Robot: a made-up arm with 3 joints. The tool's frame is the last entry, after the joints.
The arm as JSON. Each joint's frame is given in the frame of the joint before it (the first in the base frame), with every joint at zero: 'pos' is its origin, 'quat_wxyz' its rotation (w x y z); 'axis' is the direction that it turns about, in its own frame. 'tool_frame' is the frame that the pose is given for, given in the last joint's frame.
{
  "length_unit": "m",
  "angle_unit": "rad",
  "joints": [
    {
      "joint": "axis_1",
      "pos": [
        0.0,
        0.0,
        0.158
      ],
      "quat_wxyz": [
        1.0,
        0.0,
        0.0,
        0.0
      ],
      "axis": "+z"
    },
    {
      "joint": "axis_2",
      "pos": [
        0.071,
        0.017,
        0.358
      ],
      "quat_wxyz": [
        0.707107,
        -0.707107,
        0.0,
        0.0
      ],
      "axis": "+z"
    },
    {
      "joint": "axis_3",
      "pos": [
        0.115,
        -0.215,
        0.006
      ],
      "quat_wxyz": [
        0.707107,
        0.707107,
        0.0,
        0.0
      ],
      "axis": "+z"
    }
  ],
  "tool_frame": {
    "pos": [
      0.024,
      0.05,
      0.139
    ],
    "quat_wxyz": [
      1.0,
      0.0,
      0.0,
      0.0
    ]
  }
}
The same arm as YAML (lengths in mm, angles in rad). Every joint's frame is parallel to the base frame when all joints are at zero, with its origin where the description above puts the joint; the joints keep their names.
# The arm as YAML. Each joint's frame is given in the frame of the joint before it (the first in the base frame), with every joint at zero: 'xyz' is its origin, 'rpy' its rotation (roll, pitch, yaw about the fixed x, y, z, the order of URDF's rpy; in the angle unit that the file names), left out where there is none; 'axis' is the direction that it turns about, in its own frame. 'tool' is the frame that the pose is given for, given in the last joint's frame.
units:
  length: mm
  angle: rad
joints:
  - name: axis_1
    type: revolute
    origin:
      xyz: [0.0, 0.0, 158.0]
    axis: "+z"
  - name: axis_2
    type: revolute
    origin:
      xyz: [71.0, 17.0, 358.0]
    axis: "+y"
  - name: axis_3
    type: revolute
    origin:
      xyz: [115.0, 6.0, 215.0]
    axis: "+z"
tool:
  origin:
    xyz: [24.0, 50.0, 139.0]

